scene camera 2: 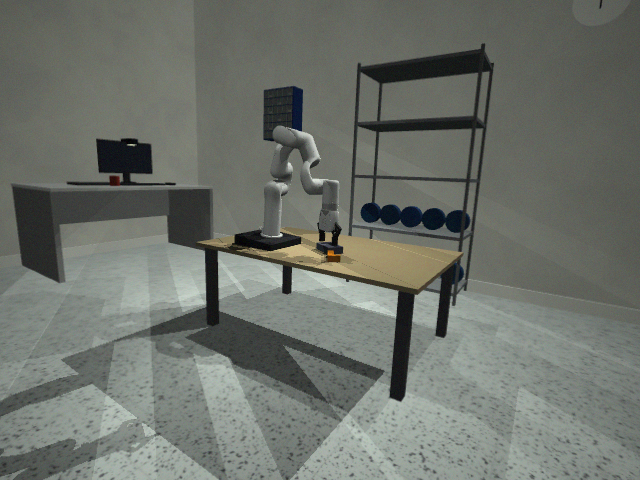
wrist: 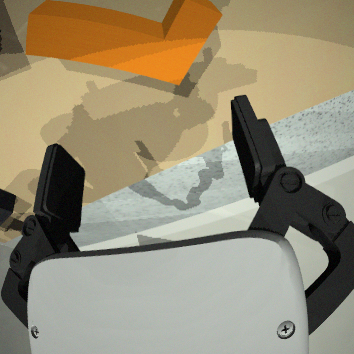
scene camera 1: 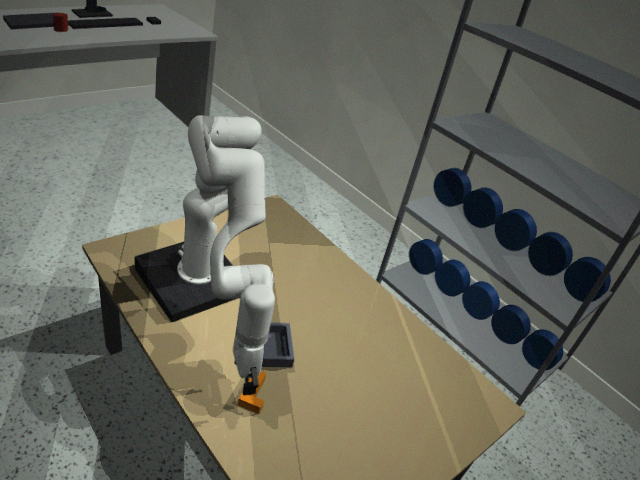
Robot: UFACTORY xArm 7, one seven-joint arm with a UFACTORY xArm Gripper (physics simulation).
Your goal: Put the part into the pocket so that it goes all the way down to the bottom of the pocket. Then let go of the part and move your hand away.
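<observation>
The orange L-shaped part lies on the table outside the pocket. My gripper is open and empty, pointing down. In scene camera 1 its fingers overlap the middle of the part. In the wrist view the part lies beyond the fingertips, towards the top edge, and is not between them; its upper edge is partly cut off. The dark grey-blue pocket block sits close to the part, on the side towards the robot base. The arm hides its left side in scene camera 1.
The robot stands on a black base plate at one end of the wooden table. A table edge with floor beyond shows under the fingers in the wrist view. A shelf rack and a desk stand apart from the table.
</observation>
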